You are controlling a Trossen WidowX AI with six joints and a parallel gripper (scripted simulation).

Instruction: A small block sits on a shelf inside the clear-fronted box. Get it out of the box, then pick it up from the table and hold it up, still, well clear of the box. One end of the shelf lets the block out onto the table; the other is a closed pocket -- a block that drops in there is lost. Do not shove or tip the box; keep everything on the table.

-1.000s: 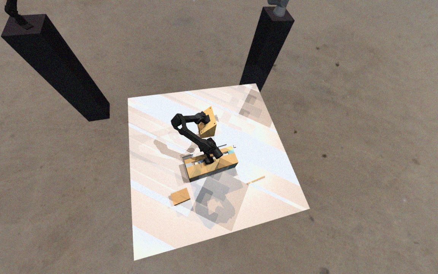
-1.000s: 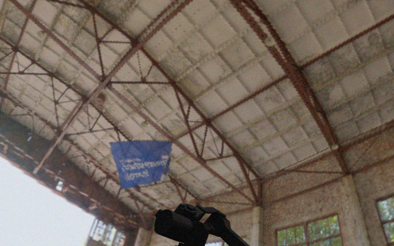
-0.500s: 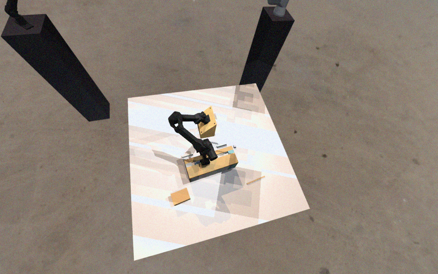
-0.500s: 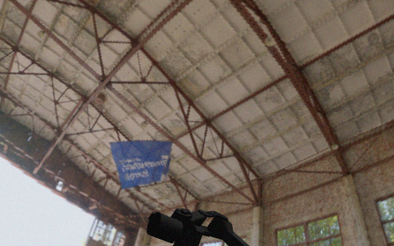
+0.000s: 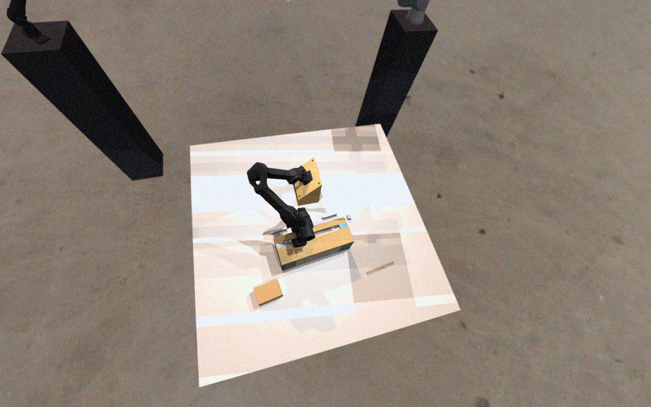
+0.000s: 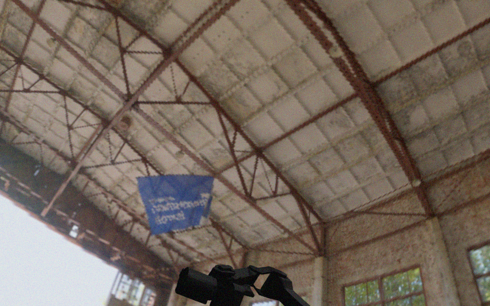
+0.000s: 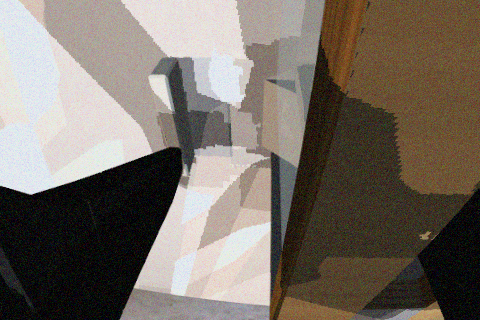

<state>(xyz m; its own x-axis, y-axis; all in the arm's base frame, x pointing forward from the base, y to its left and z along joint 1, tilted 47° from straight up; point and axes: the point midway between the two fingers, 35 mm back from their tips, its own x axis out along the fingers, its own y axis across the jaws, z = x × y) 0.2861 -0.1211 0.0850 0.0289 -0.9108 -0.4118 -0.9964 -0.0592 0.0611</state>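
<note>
Right now my gripper tip is 5 cm short of the blue block and 2 cm to the left of it. Round my gripper tip: wooden box (2 cm ahead, 11 cm to the left, 3 cm below); then flat tan tile (24 cm ahead, 16 cm to the right, 6 cm below); then thin stick (26 cm ahead, 44 cm to the left, 9 cm below).
</note>
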